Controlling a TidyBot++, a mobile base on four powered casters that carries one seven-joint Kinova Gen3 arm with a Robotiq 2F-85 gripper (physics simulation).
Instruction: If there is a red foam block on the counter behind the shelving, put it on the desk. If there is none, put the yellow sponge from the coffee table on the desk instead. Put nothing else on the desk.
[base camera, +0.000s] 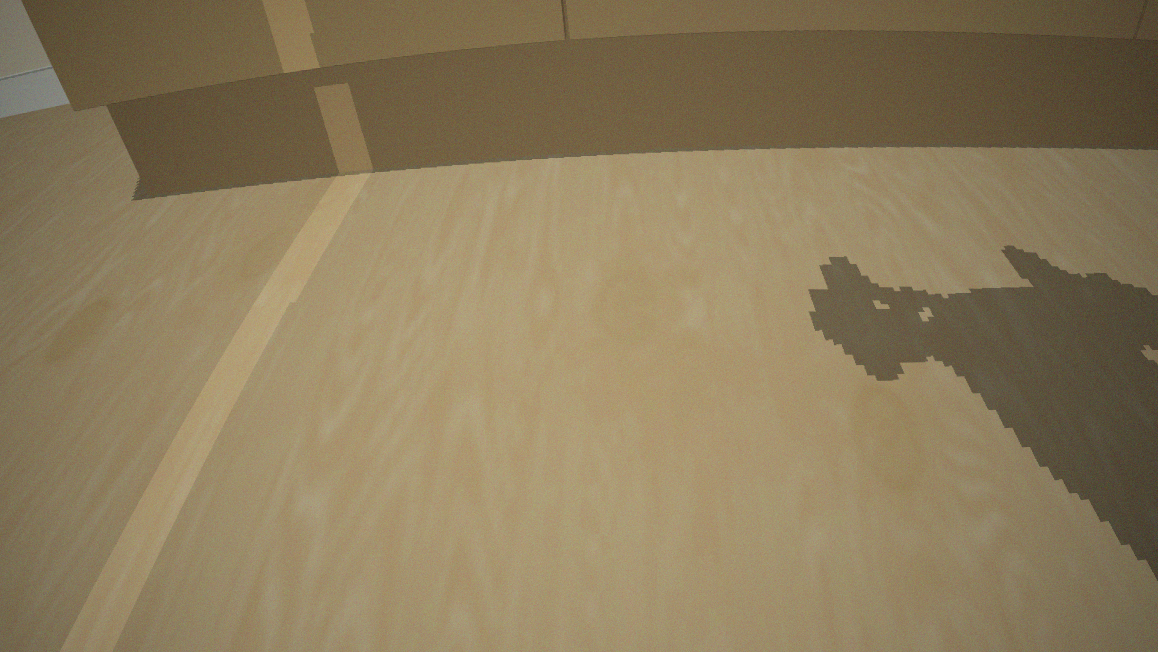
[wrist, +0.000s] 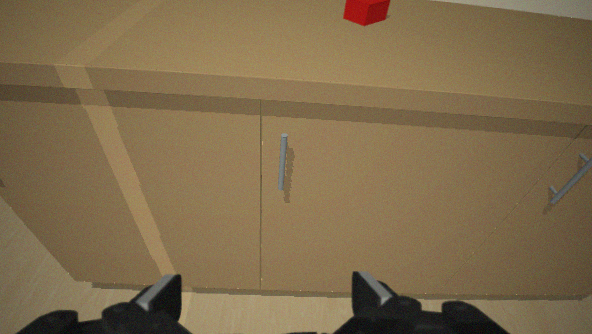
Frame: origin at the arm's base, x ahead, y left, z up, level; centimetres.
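Seen in the pictures: gripper, fingertip midpoint: (wrist: 268, 292).
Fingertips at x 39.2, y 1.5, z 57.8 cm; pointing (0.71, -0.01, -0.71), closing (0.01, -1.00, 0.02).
Observation:
A point is followed by its place in that frame.
A red block (wrist: 365, 12) @(x 102.5, y -18.0, z 54.2 cm) sits on the wooden counter (wrist: 225, 50) @(x 83.9, y 9.9, z 51.4 cm) at the top edge of the wrist view, right of the middle. Its upper part is cut off by the frame edge. My gripper (wrist: 268, 292) @(x 39.2, y 1.5, z 57.8 cm) is open, with nothing between its fingers. In the wrist view its fingertips show at the bottom, in front of the cabinet doors below the counter top, and apart from the block. The desk, the coffee table, the yellow sponge and the shelving do not show in these views.
The cabinet front (wrist: 200, 200) @(x 77.5, y 17.0, z 19.4 cm) (base camera: 453, 48) @(x 77.4, y 14.9, z -24.1 cm) has bar handles, one (wrist: 283, 162) @(x 73.7, y -0.8, z 35.3 cm) near the middle and another (wrist: 571, 181) @(x 72.0, y -60.1, z 34.3 cm) at the right. A recessed base (base camera: 648, 97) @(x 82.5, y -4.6, z -33.2 cm) meets the wooden floor (base camera: 567, 404) @(x 43.4, y 4.1, z -39.6 cm). The arm's shadow (base camera: 1053, 372) @(x 43.1, y -32.7, z -39.6 cm) falls on the floor at the right.

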